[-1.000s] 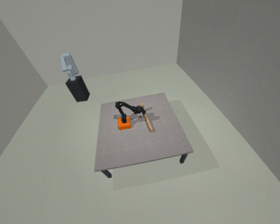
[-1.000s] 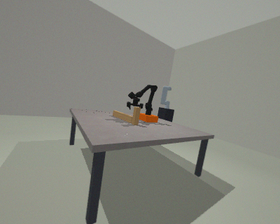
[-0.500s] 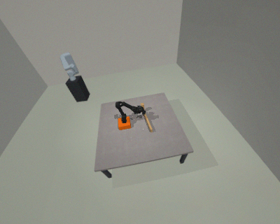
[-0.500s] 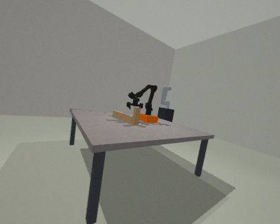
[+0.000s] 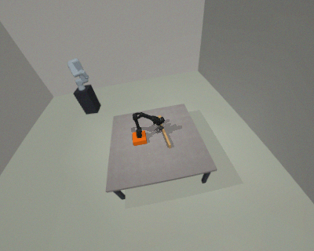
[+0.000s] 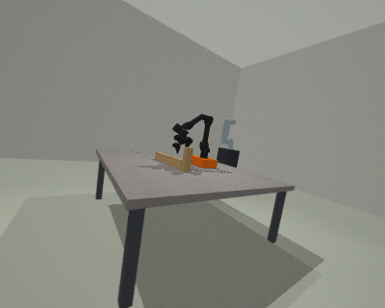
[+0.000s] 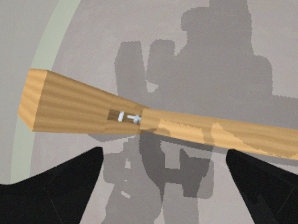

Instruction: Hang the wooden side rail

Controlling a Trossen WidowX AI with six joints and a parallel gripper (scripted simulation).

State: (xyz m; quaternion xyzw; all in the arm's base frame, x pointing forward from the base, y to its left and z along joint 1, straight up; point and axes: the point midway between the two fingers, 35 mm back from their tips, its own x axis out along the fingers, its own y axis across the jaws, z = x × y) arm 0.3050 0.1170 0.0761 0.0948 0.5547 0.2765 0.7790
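My gripper tip is 11 cm to the right of the upright headboard post and 5 cm above it.
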